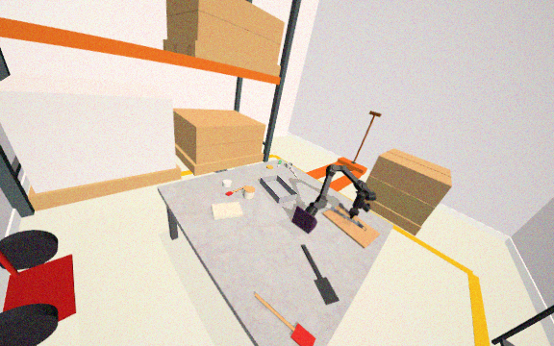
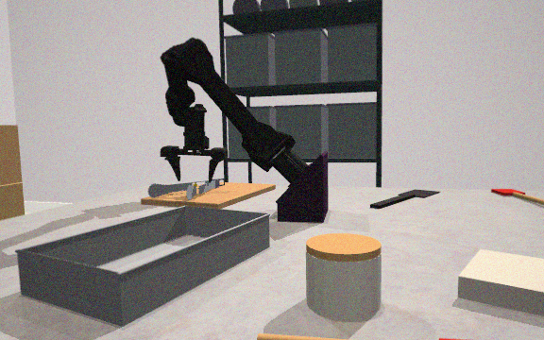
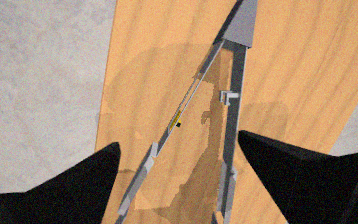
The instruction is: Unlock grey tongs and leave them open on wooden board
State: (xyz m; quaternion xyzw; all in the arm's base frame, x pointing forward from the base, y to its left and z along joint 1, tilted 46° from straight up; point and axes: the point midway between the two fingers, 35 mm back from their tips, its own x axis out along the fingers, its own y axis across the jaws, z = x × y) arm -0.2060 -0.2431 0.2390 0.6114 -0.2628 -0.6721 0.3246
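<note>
My gripper tip is 1 cm past the yellow lock piece, 1 cm to the right of it and 1 cm above it. From my gripper tip the other things lie so: wooden board 2 cm behind, 5 cm to the left, 4 cm below; black spatula 4 cm behind, 60 cm to the left, 4 cm below; grey roasting tin 59 cm ahead, 20 cm to the left, 2 cm below.
</note>
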